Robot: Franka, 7 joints.
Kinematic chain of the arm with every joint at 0, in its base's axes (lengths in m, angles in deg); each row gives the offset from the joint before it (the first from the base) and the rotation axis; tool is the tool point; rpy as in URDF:
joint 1: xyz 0 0 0.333 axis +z
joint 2: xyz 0 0 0 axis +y
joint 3: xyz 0 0 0.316 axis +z
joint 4: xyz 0.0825 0 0 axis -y
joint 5: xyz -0.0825 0 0.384 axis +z
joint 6: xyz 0 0 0 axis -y
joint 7: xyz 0.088 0 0 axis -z
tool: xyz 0 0 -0.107 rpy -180 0 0
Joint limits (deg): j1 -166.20..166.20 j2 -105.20..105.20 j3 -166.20..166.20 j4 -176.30..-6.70 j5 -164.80..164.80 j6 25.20..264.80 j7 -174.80..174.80
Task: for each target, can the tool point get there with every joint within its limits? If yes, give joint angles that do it. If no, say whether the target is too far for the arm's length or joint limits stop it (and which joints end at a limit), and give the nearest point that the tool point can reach.
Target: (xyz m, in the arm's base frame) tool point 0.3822 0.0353 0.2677
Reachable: yes | joints -89.27 12.08 108.05 -159.29 64.75 196.05 52.40
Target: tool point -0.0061 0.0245 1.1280
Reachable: yes | joints 5.40 -20.06 26.28 -42.81 -131.80 71.02 -28.05
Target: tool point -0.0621 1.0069 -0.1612
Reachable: no: too far | nearest point -0.0474 0.7690 -0.0444 | short by 0.265 m
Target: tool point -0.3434 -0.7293 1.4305
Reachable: no: too far | nearest point -0.2163 -0.4595 1.0244 | short by 0.504 m
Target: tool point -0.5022 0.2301 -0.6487
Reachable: no: too far | nearest point -0.4083 0.1871 -0.3342 | short by 0.331 m
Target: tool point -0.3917 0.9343 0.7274
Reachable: no: too far | nearest point -0.3091 0.7373 0.6442 | short by 0.229 m
